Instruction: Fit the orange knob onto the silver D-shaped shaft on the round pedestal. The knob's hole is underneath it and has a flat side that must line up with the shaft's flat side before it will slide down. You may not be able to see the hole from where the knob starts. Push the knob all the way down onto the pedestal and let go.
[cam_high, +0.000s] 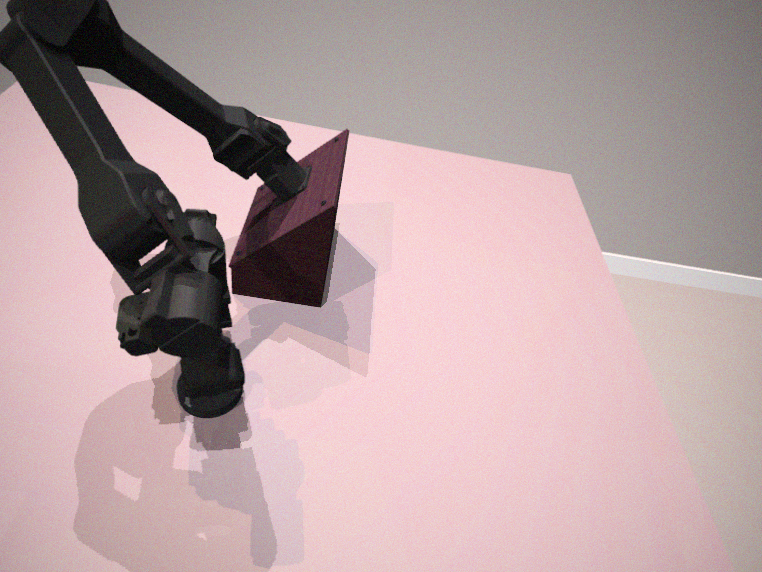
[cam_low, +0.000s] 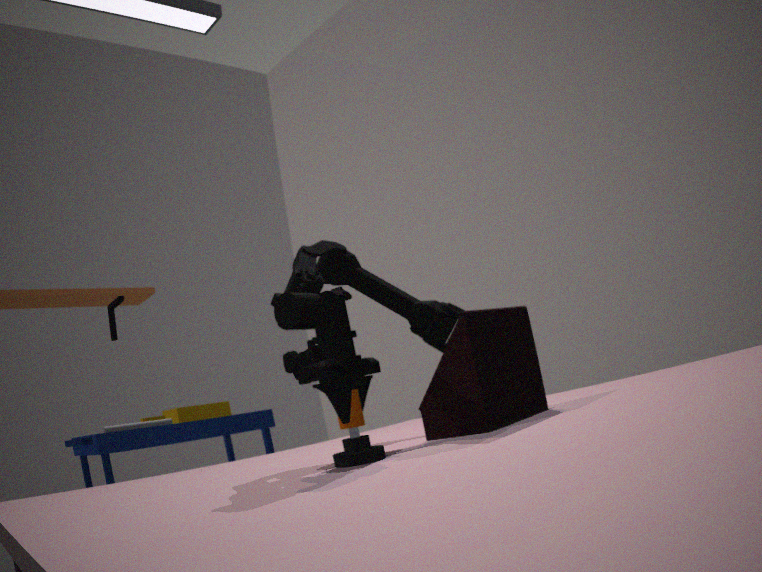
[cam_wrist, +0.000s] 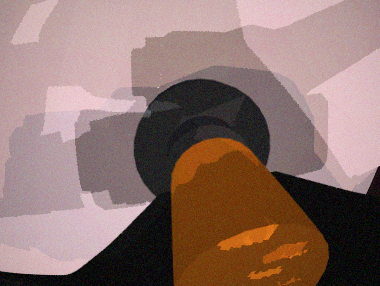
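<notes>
The round dark pedestal lies 40 mm below my gripper tip. From my gripper tip the other things lie so: orange knob: 30 mm above.
</notes>
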